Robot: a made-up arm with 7 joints.
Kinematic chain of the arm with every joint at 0, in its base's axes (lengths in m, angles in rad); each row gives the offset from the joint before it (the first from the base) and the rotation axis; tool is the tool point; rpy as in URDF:
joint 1: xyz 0 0 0.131 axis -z
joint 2: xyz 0 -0.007 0.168 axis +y
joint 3: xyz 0 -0.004 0.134 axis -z
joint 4: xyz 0 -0.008 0.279 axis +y
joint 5: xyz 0 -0.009 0.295 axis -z
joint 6: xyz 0 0 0.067 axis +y
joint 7: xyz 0 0 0.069 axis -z
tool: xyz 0 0 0 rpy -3.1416 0 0
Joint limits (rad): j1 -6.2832..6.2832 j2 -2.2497..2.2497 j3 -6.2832..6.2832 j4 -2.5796..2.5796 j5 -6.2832..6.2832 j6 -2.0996..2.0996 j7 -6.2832..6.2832
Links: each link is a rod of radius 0.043 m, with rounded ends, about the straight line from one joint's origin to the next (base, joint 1, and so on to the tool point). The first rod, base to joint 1, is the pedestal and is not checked.
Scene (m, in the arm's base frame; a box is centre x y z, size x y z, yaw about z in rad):
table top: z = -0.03
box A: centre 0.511 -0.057 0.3 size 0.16 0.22 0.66 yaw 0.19
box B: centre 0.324 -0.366 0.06 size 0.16 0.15 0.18 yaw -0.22
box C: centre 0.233 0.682 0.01 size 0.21 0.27 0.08 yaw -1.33
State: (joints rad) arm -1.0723 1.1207 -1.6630 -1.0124 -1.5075 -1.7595 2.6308
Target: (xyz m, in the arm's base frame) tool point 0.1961 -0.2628 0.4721
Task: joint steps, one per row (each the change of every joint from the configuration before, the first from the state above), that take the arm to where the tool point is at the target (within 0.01 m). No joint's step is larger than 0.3 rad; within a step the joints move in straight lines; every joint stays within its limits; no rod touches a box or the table.
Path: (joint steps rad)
1: -0.1765 -0.1041 0.0779 -0.2507 0.1448 -0.0266 0.0287
2: -0.1764 -0.1042 0.0779 -0.2506 0.1449 -0.0265 0.0287
3: -0.1765 -0.1041 0.0778 -0.2507 0.1448 -0.0266 0.0287
4: -0.1764 -0.1042 0.0779 -0.2506 0.1449 -0.0266 0.0286
5: -0.1765 -0.1041 0.0779 -0.2507 0.1448 -0.0266 0.0287
6: 0.1113 0.0239 -0.0132 -0.0030 -0.1143 0.2435 -0.2297
7: 0.1112 0.0240 -0.0132 -0.0031 -0.1143 0.2434 -0.2298
8: 0.1112 0.0239 -0.0131 -0.0030 -0.1143 0.2434 -0.2298
9: 0.1112 0.0239 -0.0132 -0.0030 -0.1142 0.2435 -0.2297
10: 0.1112 0.0240 -0.0132 -0.0031 -0.1143 0.2434 -0.2298
11: 0.2791 0.0029 0.0371 0.0358 0.0248 -0.2583 0.2514
12: 0.2792 0.0030 0.0371 0.0358 0.0248 -0.2584 0.2513
13: 0.2791 0.0029 0.0372 0.0357 0.0248 -0.2583 0.2514
14: 0.2791 0.0030 0.0371 0.0358 0.0247 -0.2584 0.2513

